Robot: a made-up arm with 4 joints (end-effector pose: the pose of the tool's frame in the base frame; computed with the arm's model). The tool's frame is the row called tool. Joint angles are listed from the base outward.
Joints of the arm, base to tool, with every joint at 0 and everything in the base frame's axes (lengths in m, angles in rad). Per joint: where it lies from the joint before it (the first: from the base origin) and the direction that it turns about. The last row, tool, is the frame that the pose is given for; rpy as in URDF.
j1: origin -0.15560 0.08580 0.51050 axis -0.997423 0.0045 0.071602
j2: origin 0.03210 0.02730 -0.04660 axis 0 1 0
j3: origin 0.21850 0.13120 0.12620 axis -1 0 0
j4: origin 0.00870 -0.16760 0.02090 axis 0 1 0
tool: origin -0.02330 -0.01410 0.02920 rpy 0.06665 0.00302 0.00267
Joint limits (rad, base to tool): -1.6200..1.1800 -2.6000..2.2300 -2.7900..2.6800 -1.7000..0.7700
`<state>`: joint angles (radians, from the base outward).
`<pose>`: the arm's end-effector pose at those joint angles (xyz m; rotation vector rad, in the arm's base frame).
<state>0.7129 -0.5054 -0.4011 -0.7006</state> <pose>0.0030 0.1543 0.6086 -0.1160 -1.0889 0.4526</pose>
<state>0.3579 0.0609 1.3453 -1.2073</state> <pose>0.0823 0.2970 0.6957 -1.3767 -0.7994 1.0755</pose>
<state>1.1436 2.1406 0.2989 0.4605</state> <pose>-0.0313 -0.2314 0.3545 -0.7259 2.3998 -1.2482</pose>
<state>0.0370 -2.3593 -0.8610 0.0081</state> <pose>-0.2832 0.0904 0.5927 0.4205 -2.1185 1.1162</pose>
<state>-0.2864 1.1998 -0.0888 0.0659</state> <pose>0.1018 0.1053 0.3298 0.3984 1.2718 0.0733</pose>
